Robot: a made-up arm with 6 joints.
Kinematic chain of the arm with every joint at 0, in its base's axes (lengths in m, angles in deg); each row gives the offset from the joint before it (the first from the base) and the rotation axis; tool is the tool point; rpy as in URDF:
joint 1: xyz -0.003 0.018 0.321 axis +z
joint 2: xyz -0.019 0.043 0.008 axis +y
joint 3: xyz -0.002 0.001 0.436 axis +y
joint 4: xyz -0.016 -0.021 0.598 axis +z
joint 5: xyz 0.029 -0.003 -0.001 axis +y
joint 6: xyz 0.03 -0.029 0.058 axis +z
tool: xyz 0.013 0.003 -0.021 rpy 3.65 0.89 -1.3
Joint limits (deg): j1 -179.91..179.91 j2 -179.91..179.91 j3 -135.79..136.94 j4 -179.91..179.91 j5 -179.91..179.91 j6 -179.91..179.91
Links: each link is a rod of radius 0.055 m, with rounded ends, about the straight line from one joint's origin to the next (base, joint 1, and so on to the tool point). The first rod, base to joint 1, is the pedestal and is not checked.
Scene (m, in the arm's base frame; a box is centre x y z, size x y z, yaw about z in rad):
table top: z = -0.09
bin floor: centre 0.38 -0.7 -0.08 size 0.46 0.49 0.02 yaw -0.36
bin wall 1: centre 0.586 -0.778 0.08 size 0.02 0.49 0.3 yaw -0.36
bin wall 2: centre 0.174 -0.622 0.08 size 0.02 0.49 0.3 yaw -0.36
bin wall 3: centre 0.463 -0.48 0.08 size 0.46 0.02 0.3 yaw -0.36
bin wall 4: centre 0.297 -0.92 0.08 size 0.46 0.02 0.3 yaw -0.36
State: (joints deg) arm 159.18 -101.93 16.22 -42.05 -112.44 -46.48
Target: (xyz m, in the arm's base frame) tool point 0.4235 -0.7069 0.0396
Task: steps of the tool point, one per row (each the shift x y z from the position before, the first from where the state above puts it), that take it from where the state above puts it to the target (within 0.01 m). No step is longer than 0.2 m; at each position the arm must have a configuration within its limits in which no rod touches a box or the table.
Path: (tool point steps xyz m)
1: -0.0460 -0.1097 0.0308
2: -0.0725 -0.0946 0.0323
3: -0.0948 -0.0738 0.0315
4: -0.1113 -0.0483 0.0286
5: -0.1211 -0.0202 0.0239
6: -0.1238 0.0088 0.0170
7: 0.0097 -0.0162 -0.1727
8: -0.0098 0.0162 -0.1774

